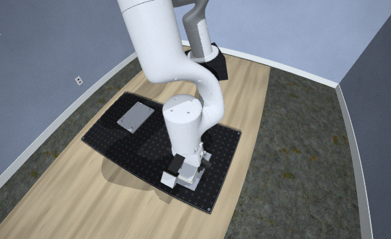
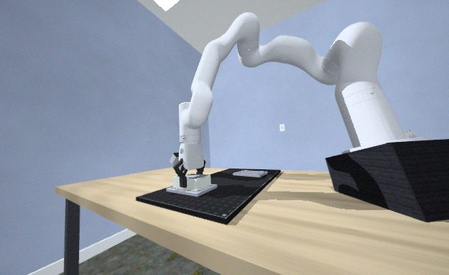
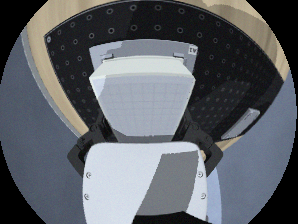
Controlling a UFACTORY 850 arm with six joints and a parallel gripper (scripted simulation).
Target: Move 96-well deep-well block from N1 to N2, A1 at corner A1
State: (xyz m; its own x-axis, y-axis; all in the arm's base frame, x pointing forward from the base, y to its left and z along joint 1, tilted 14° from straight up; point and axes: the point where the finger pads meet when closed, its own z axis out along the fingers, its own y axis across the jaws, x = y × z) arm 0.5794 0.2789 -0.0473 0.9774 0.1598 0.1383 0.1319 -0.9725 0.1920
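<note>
Now: hand right at the white deep-well block. From my hand the other things lie so: plate nest N2 (37 cm to the right, 6 cm behind, 2 cm below); then plate nest N1 (2 cm below).
</note>
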